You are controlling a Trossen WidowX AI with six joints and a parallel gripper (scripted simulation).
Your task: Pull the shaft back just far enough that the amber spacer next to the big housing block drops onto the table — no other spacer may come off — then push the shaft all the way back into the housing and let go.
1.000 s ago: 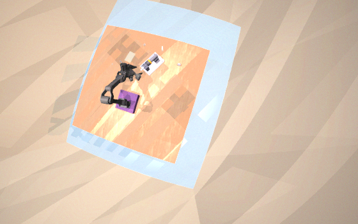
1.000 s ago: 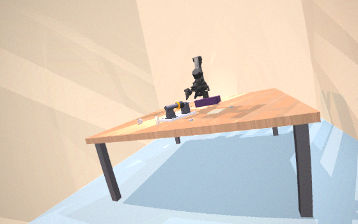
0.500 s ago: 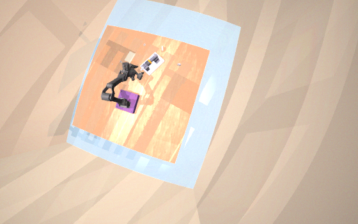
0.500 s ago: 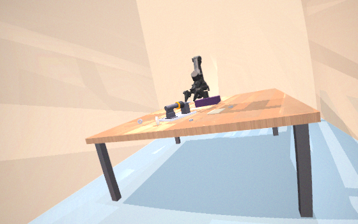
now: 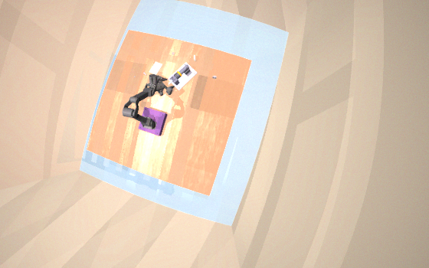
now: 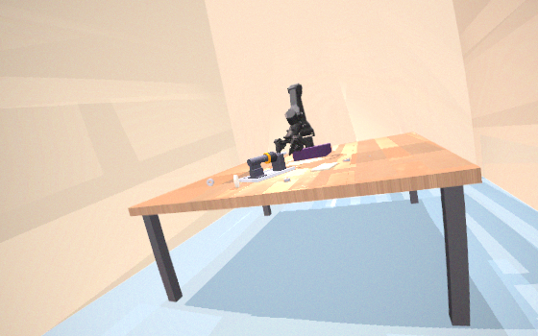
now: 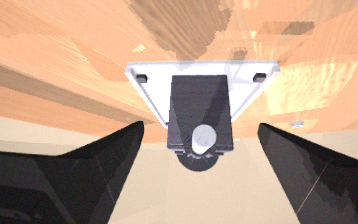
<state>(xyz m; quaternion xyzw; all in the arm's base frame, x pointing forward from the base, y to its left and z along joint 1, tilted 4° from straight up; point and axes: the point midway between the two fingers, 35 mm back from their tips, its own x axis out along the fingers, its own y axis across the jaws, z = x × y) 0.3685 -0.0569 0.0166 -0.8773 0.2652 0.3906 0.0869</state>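
The shaft is 50 mm ahead of my gripper tip, 30 mm to the right of it and 10 mm above it. Also, from my gripper tip: white peg: 290 mm ahead, 130 mm to the right, 40 mm below; then amber spacer: 90 mm ahead, 50 mm to the right, 10 mm above; then flat white sheet: 130 mm ahead, 210 mm to the left, 70 mm below.
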